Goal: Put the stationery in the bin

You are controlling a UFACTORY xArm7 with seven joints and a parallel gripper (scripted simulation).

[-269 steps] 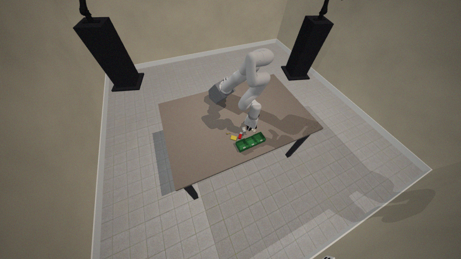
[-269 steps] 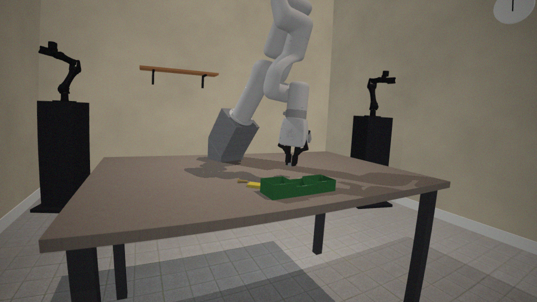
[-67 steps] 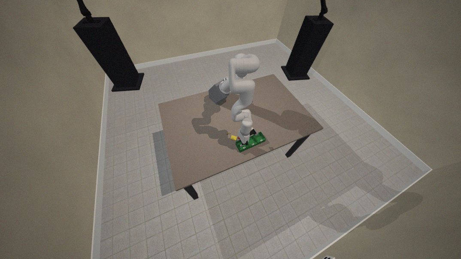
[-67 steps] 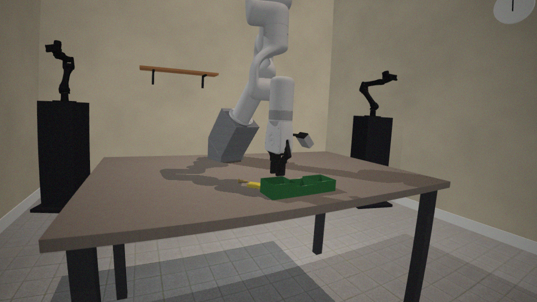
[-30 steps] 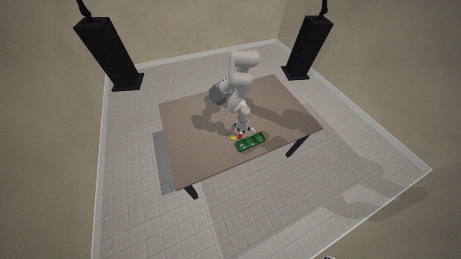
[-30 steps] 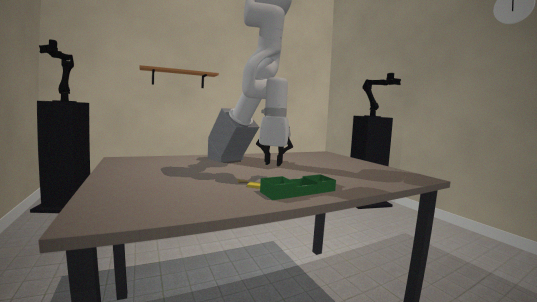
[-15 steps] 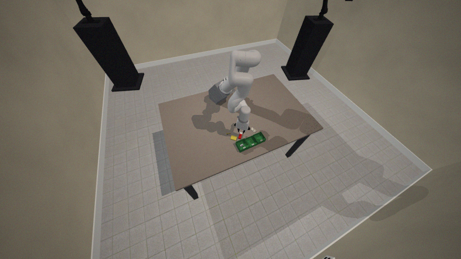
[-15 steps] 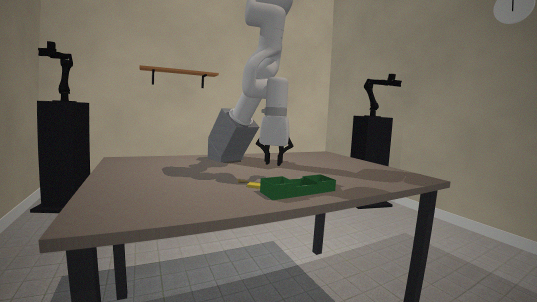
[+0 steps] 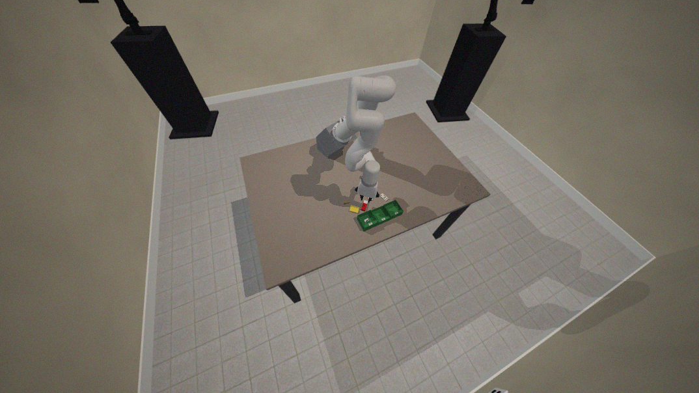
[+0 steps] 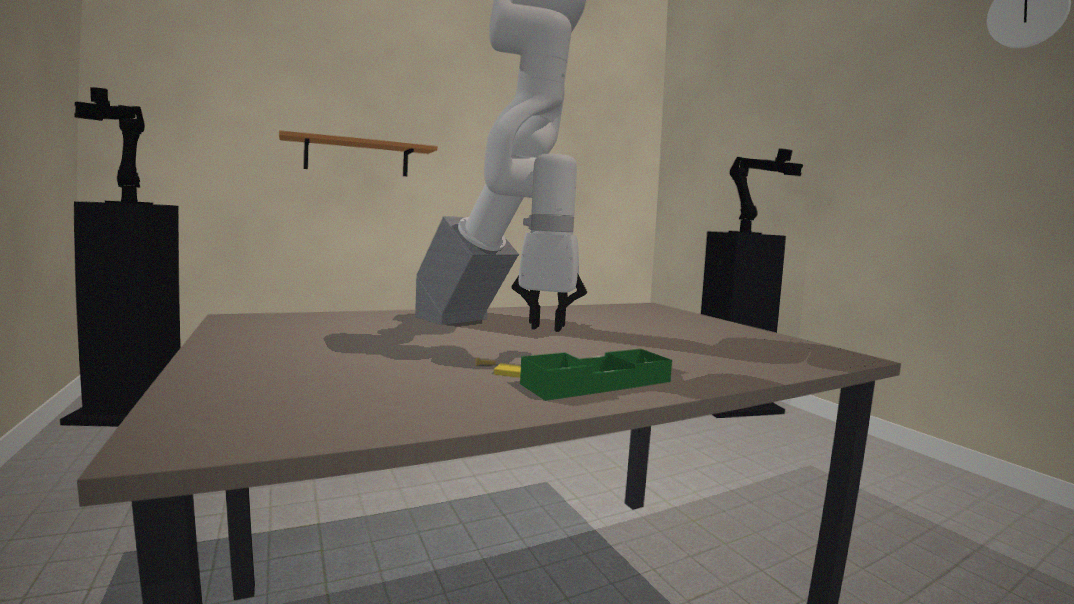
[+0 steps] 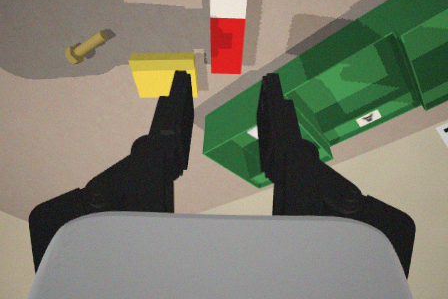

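Now: the red eraser 9 cm below my hand and 1 cm behind it. From my hand the other things lie so: green bin row (8 cm ahead, 7 cm to the left, 7 cm below); then grey pencil sharpener (10 cm ahead, 8 cm below, 1 cm to the right); then yellow sticky-note pad (9 cm below, 6 cm to the right, 2 cm ahead).
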